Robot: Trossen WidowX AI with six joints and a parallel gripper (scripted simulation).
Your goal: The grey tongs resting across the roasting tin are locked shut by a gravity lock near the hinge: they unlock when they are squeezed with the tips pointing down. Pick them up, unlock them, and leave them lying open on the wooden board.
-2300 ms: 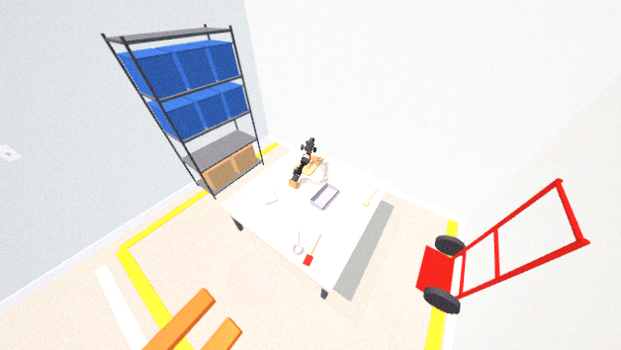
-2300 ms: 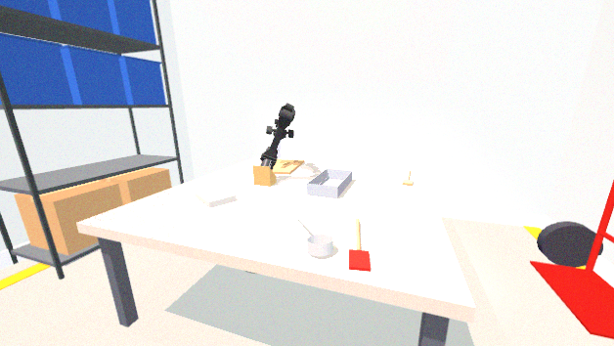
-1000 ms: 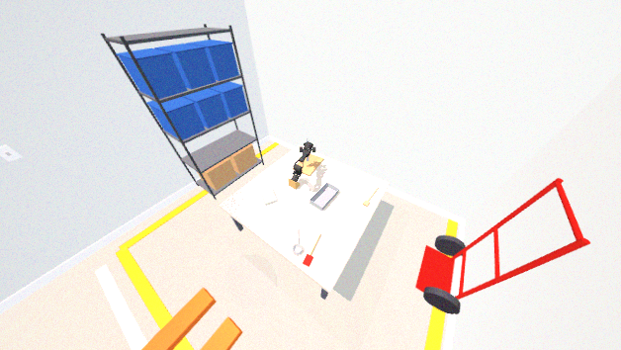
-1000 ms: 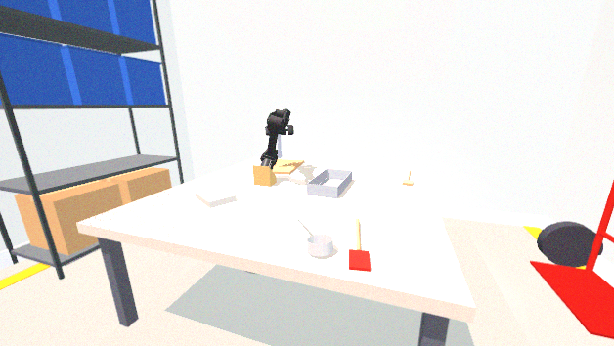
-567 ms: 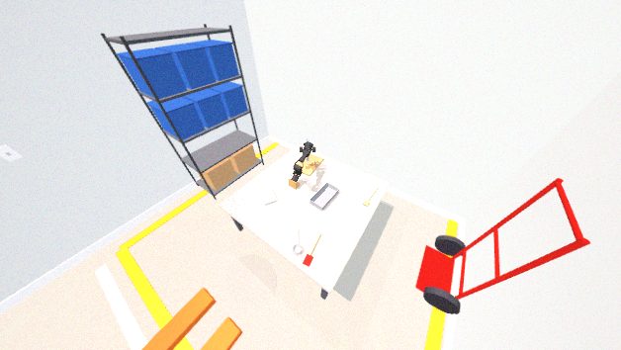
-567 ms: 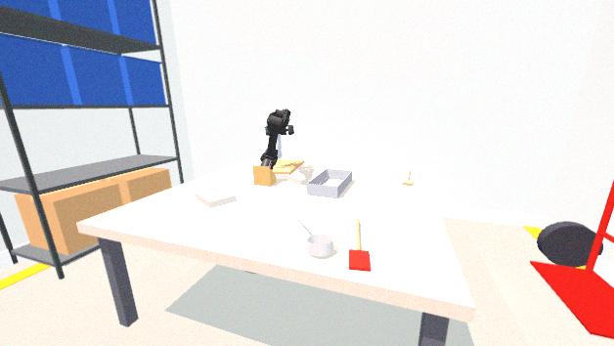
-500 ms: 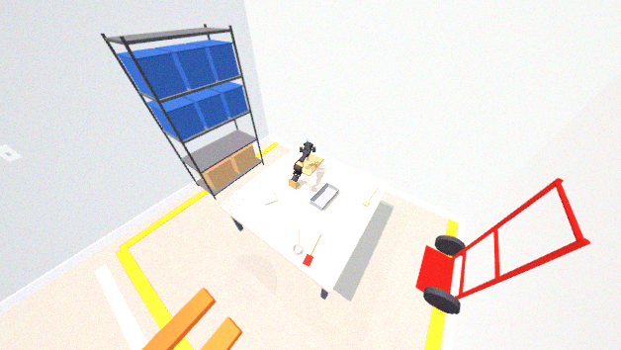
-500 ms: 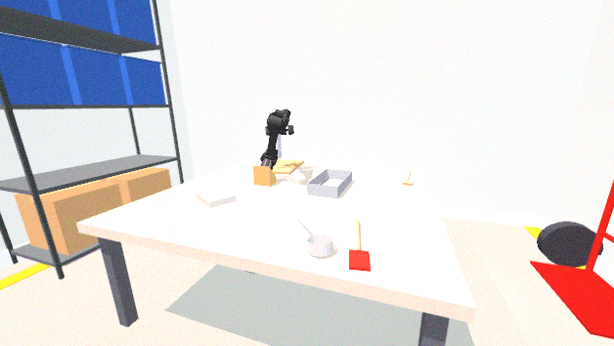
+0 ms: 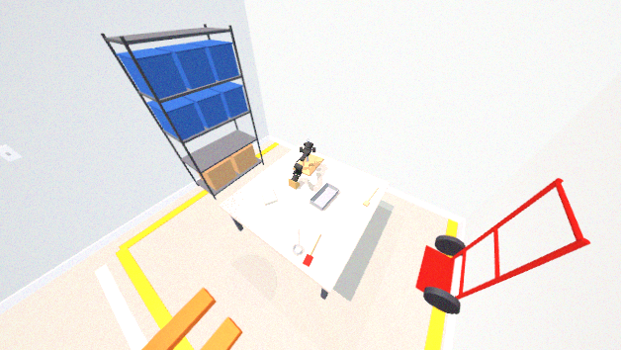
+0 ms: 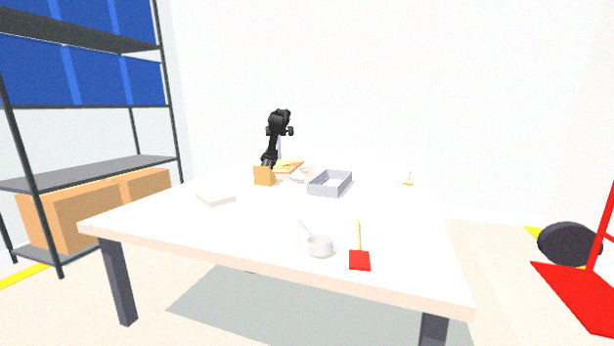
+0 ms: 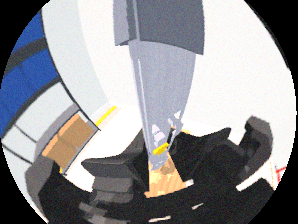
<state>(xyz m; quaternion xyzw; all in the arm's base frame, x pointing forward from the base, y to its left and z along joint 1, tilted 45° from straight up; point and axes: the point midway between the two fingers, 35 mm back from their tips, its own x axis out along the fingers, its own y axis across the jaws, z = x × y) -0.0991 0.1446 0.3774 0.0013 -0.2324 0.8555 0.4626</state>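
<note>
Now: gripper tip 220 mm above the wooden board, 30 mm short of it and 20 mm to the left of it. The rest, counted from my gripper tip: red spatula: 860 mm to the right, 730 mm ahead, 220 mm below; then roasting tin: 490 mm ahead, 330 mm to the right, 200 mm below; then flat pale slab: 680 mm to the right, 210 mm below, 20 mm ahead.
</note>
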